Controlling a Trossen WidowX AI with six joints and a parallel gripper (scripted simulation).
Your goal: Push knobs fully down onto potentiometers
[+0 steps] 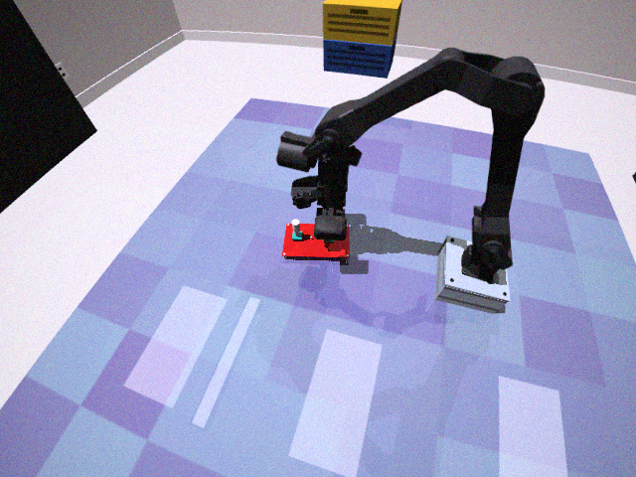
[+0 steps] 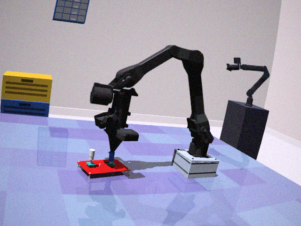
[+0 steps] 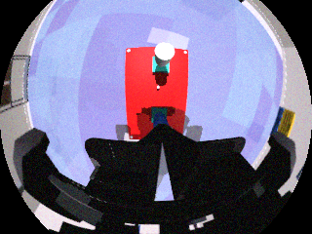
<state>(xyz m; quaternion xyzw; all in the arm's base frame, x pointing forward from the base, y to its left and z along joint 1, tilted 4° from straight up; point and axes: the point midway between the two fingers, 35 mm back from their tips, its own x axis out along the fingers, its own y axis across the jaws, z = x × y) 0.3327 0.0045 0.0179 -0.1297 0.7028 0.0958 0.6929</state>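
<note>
Now: the potentiometer with blue knob 30 mm below my gripper tip. Round my gripper tip: potentiometer with white knob (70 mm ahead, 30 mm to the left, 20 mm below).
</note>
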